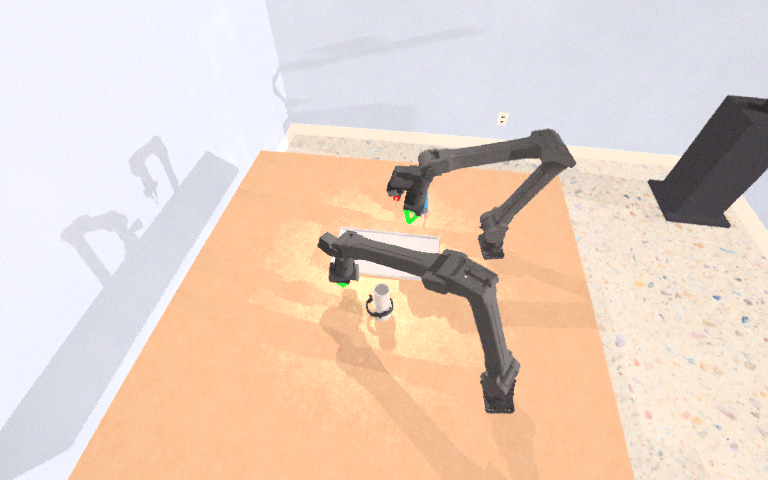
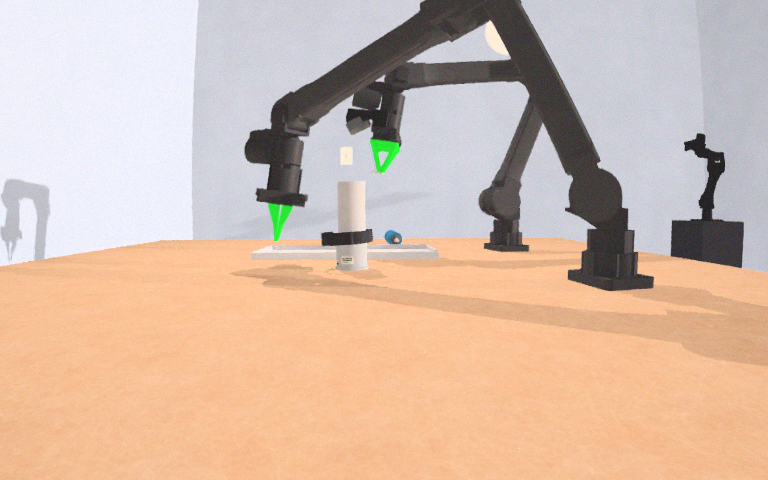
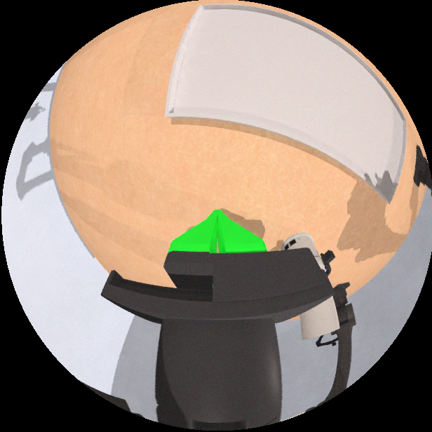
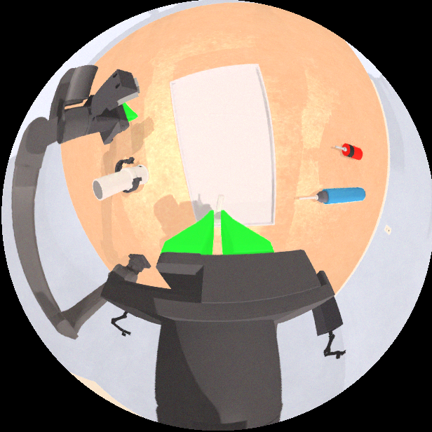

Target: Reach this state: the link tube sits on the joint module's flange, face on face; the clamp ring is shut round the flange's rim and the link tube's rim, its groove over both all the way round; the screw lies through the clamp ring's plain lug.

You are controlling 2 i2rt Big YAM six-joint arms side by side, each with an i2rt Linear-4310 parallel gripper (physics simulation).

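Where they show: left gripper, fingertip midpoint: (image 1: 342, 286) (image 2: 276, 241); right gripper, fingertip midpoint: (image 1: 408, 222) (image 2: 380, 172); left arm's base at its link origin: (image 1: 496, 393) (image 2: 608, 283); right arm's base at its link origin: (image 1: 490, 247) (image 2: 505, 249).
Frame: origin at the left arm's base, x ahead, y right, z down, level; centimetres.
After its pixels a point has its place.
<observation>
The white link tube (image 1: 382, 298) @[x 36.2, y 24.2, z -14.7 cm] (image 2: 351, 206) @[x 36.6, y 24.2, z -11.5 cm] (image 3: 320, 321) (image 4: 107, 186) stands upright on the joint module (image 2: 352, 257) @[x 36.5, y 23.8, z -2.4 cm] (image 3: 298, 244) (image 4: 142, 173). The black clamp ring (image 1: 370, 311) @[x 40.3, y 23.5, z -6.5 cm] (image 2: 346, 238) @[x 37.6, y 22.8, z -5.8 cm] goes round them at their joint, standing out past the tube; the rims are hidden and I cannot tell if it is fully shut. My right gripper (image 1: 410, 221) @[x 27.6, y 52.8, z -19.7 cm] (image 2: 381, 171) @[x 27.6, y 52.8, z -19.7 cm] (image 4: 217, 214) is high over the tray's end, shut on the small pale screw (image 4: 220, 201). My left gripper (image 1: 343, 284) @[x 51.1, y 34.7, z -4.8 cm] (image 2: 276, 240) @[x 51.1, y 34.7, z -4.8 cm] (image 3: 217, 214) is shut and empty, above the table left of the tube.
A white tray (image 1: 396, 276) @[x 31.6, y 41.9, z -1.2 cm] (image 2: 260, 255) @[x 55.6, y 44.4, z -1.0 cm] (image 3: 170, 95) (image 4: 273, 150) lies behind the tube. A blue screwdriver (image 2: 392, 236) @[x 21.3, y 75.2, z -3.0 cm] (image 4: 345, 195) and a red screwdriver (image 1: 395, 198) @[x 32.5, y 84.1, z -2.0 cm] (image 4: 356, 152) lie beyond the tray. The left arm (image 1: 396, 253) @[x 32.2, y 22.0, z -41.4 cm] reaches across above the tray.
</observation>
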